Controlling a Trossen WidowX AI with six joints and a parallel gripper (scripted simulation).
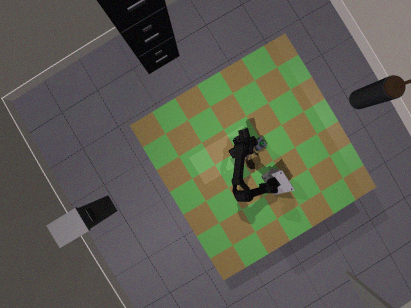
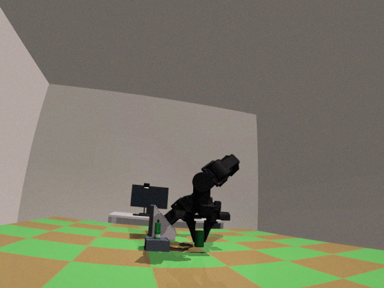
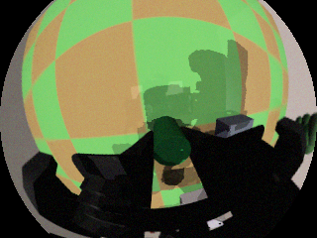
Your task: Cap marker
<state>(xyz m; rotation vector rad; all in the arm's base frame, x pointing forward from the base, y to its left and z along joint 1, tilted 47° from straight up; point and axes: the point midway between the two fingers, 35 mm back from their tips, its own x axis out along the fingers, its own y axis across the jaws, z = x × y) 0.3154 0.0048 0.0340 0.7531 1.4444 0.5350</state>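
The dark grey holder block lies 6 cm behind my gripper tip, 12 cm to the right of it and 2 cm below it. Round my gripper tip: green cap (1 cm above).
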